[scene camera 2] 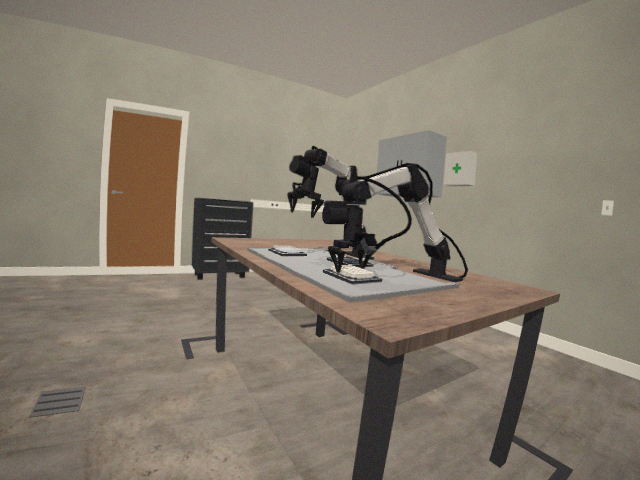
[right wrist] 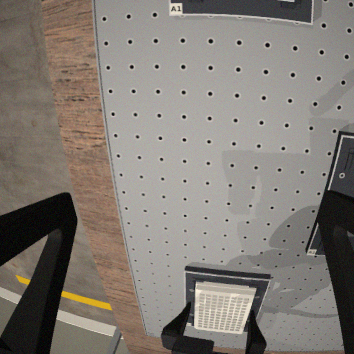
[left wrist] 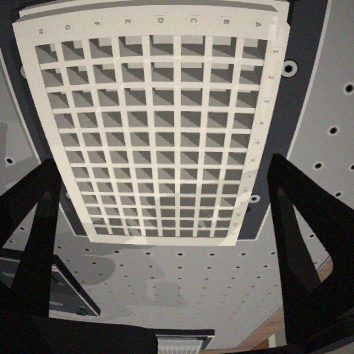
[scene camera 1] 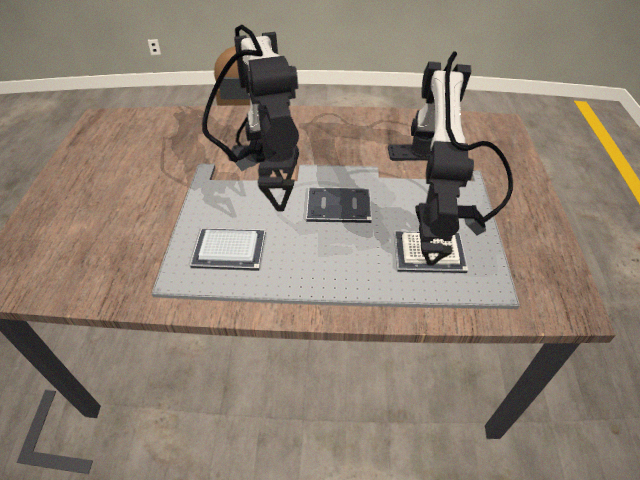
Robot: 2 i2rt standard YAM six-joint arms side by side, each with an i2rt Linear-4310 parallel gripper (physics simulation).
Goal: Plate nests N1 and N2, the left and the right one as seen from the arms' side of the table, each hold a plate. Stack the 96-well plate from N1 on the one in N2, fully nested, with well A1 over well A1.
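Frame: origin at the left arm's base, x right, y down, z ahead, level; centimetres.
Where they show: left gripper, fingertip midpoint: [scene camera 2: 350, 271] [right wrist: 220, 307] [left wrist: 161, 165] [scene camera 1: 428, 248]; right gripper, fingertip midpoint: [scene camera 2: 302, 215] [right wrist: 198, 207] [scene camera 1: 282, 198]; left arm's base at its link origin: [scene camera 2: 436, 276] [scene camera 1: 421, 153]; right arm's base at its link origin: [scene camera 2: 357, 256].
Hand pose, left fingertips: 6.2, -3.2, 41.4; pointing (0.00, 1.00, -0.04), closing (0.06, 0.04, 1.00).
Observation:
Things, the pixels of their top centre, and the offset from my left fingertips, as dx, dy, dz. "spot": a spot on its surface instead. Level surfaces: height alone.
- cream 96-well plate at its top centre: [left wrist: 153, 166] [right wrist: 220, 313] [scene camera 1: 431, 245] [scene camera 2: 352, 269] -0.7, -0.7, -0.2
- nest N1 at a spot on its surface: [left wrist: 300, 82] spot: -3.5, +0.7, +5.5
- pale translucent plate at its top centre: [left wrist: 176, 350] [scene camera 1: 227, 243] [scene camera 2: 287, 247] +47.1, -0.7, -2.5
- nest N2 at its top centre: [left wrist: 176, 345] [scene camera 1: 228, 245] [scene camera 2: 287, 249] +47.1, +0.3, -2.5
- grey perforated board at its surface level: dy +1.9
- wooden table at its surface level: dy +3.2
A cream 96-well plate [scene camera 1: 413, 246] [scene camera 2: 356, 271] [left wrist: 165, 117] [right wrist: 222, 307] lies in nest N1 [scene camera 1: 405, 266] [left wrist: 300, 82] at the right of scene camera 1. In the left wrist view its A1 corner is at the upper right. My left gripper [scene camera 1: 439, 255] [scene camera 2: 351, 267] [left wrist: 161, 165] is open low over it, with a finger toward each long side. A pale translucent plate [scene camera 1: 227, 245] [scene camera 2: 285, 249] [left wrist: 179, 346] lies in nest N2 [scene camera 1: 222, 265] [right wrist: 300, 15] at the left of scene camera 1. My right gripper [scene camera 1: 279, 207] [scene camera 2: 302, 212] [right wrist: 198, 207] is open and empty, high above the board.
A dark nest without a plate [scene camera 1: 339, 204] [left wrist: 62, 287] [right wrist: 345, 170] lies at the back middle of the grey perforated board [scene camera 1: 299, 279] [right wrist: 165, 115]. The wooden table [scene camera 1: 93, 206] [scene camera 2: 429, 320] reaches beyond the board. A dark drawer cabinet [scene camera 2: 223, 232] stands behind the table.

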